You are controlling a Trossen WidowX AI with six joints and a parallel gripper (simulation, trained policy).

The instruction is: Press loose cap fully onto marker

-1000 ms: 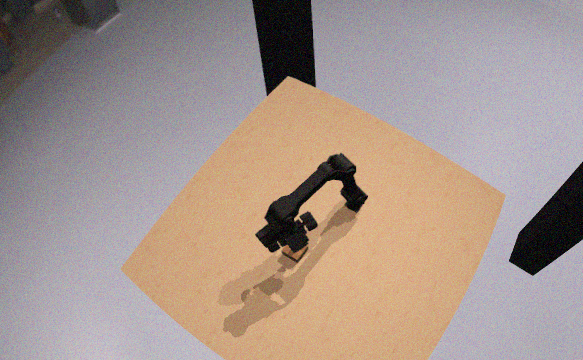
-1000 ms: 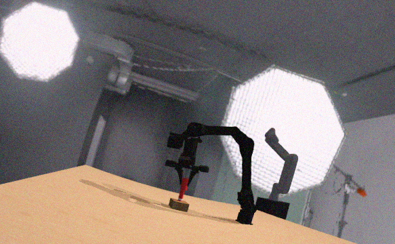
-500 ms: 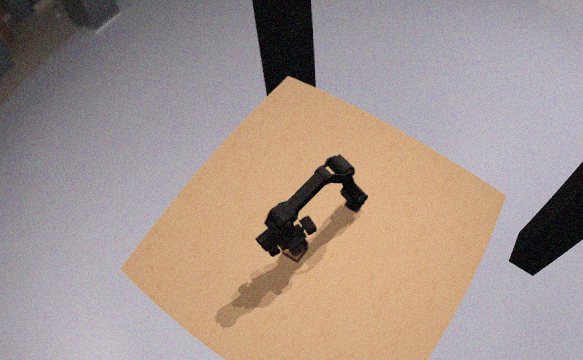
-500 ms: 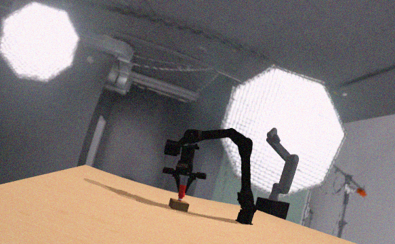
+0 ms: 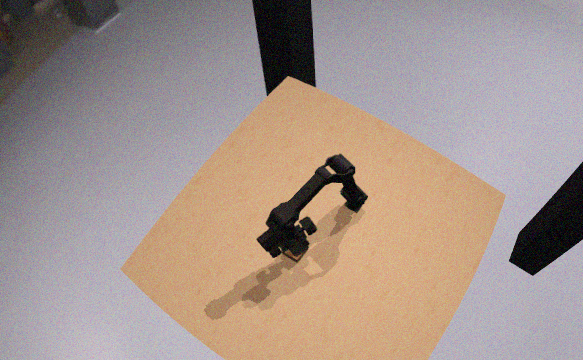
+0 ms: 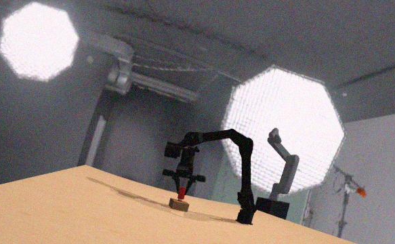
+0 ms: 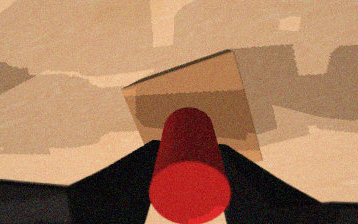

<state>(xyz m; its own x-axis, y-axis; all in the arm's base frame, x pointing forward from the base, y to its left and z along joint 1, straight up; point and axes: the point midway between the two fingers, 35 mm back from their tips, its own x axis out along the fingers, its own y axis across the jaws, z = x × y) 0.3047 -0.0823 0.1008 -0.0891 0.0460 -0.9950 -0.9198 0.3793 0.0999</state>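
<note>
My gripper tip is now 1 cm below the red marker. Also, from my gripper tip: red cap: 1 cm above; wooden holder block: 5 cm below.
</note>
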